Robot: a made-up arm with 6 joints.
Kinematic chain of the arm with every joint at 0, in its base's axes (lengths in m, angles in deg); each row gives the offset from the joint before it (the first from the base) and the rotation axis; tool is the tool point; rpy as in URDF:
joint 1: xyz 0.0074 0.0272 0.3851 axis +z
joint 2: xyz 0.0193 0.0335 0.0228 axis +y
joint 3: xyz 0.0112 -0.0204 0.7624 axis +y
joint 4: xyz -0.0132 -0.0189 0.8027 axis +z
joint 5: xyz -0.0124 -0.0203 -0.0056 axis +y
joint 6: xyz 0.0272 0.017 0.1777 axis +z
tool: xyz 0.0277 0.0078 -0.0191 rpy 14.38 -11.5 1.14
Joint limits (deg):
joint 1: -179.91..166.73
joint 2: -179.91..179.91
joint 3: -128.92..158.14
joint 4: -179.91..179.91
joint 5: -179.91..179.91
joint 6: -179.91..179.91
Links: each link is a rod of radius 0.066 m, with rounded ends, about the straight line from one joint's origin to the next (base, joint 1, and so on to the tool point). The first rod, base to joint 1, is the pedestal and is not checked.
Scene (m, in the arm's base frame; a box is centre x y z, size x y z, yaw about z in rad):
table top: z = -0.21
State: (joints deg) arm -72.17 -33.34 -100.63 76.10 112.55 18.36
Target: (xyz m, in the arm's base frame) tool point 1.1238 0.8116 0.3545
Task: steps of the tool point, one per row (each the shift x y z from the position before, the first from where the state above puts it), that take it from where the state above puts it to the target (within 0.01 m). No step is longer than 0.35 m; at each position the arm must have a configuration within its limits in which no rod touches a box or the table.
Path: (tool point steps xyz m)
1: 0.2093 0.1244 -0.0332
2: 0.2549 0.0635 -0.0396
3: 0.2804 -0.0117 -0.0447
4: 0.2821 -0.0941 -0.0491
5: 0.2583 -0.1759 -0.0528

